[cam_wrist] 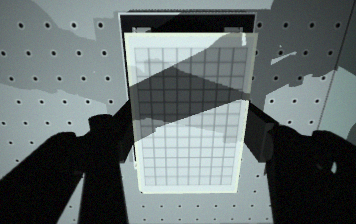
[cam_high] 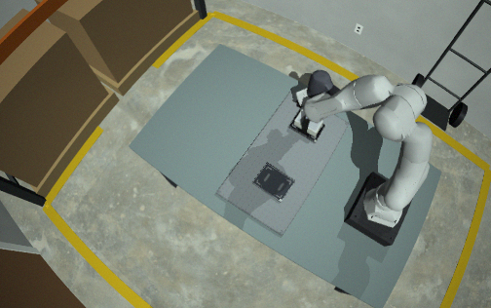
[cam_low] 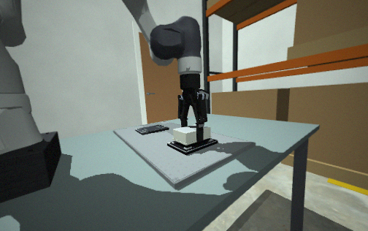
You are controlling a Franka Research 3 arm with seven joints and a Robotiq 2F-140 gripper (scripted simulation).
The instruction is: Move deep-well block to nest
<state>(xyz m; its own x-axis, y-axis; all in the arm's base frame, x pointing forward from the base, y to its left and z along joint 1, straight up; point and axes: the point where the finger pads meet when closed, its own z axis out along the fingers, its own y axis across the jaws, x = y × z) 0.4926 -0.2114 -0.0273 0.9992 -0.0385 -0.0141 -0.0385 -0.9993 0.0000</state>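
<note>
My gripper is now 1 cm above the white 96-well deep-well block. Also, from my hand: black plate nest N2: 5 cm below; plate nest N1: 35 cm to the left, 5 cm below.
</note>
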